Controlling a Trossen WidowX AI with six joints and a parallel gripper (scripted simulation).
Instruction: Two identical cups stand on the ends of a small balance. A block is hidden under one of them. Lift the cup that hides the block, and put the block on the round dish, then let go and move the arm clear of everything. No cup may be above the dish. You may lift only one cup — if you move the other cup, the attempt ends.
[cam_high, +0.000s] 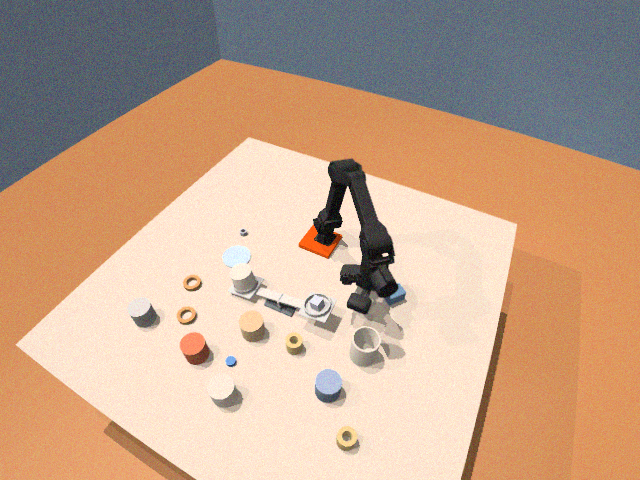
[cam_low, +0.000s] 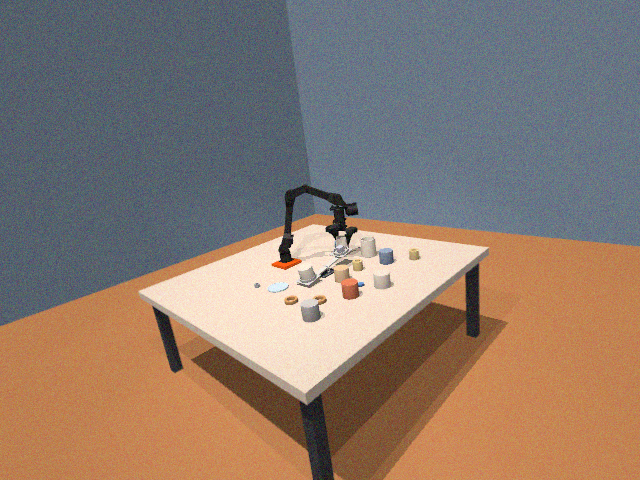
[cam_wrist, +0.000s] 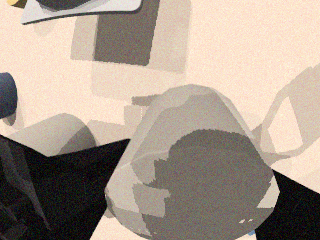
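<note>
My gripper tip is 11 cm to the left of the grey block, 9 cm short of it and 2 cm below it. Also, from my gripper tip: balance 24 cm to the right, 10 cm ahead, 3 cm below; pale grey cup 2 cm to the left, 1 cm above; blue block 10 cm behind, 7 cm to the left, 5 cm below.
</note>
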